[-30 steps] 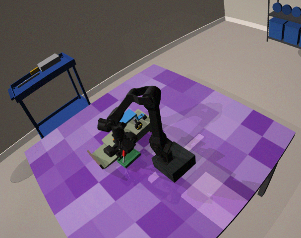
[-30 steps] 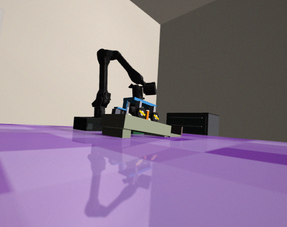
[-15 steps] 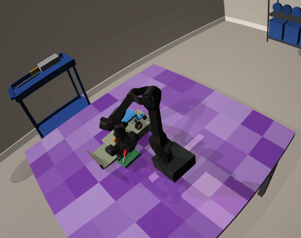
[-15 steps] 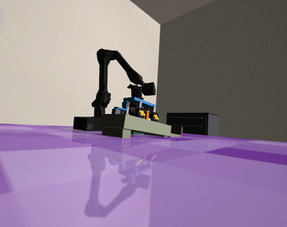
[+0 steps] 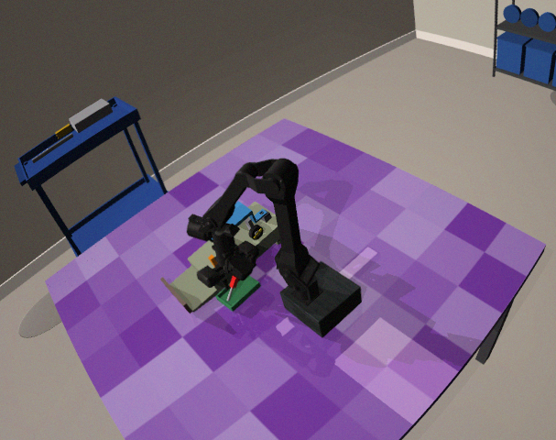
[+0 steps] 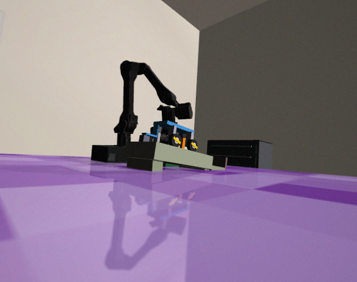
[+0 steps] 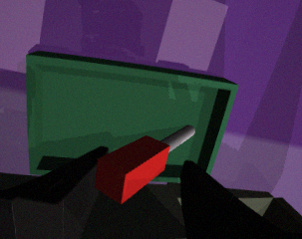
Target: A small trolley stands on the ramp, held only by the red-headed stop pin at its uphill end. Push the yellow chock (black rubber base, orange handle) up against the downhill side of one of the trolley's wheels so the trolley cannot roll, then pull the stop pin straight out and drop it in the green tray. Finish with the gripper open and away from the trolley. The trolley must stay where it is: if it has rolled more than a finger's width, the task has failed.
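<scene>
Now: the red-headed stop pin 1 cm to the left of my gripper tip. The rest, counted from my gripper tip: yellow chock 6 cm ahead, 4 cm above, 3 cm to the right; then green tray 5 cm below, 1 cm to the right, 1 cm behind; then blue trolley 12 cm to the right, 11 cm ahead, 6 cm above.
</scene>
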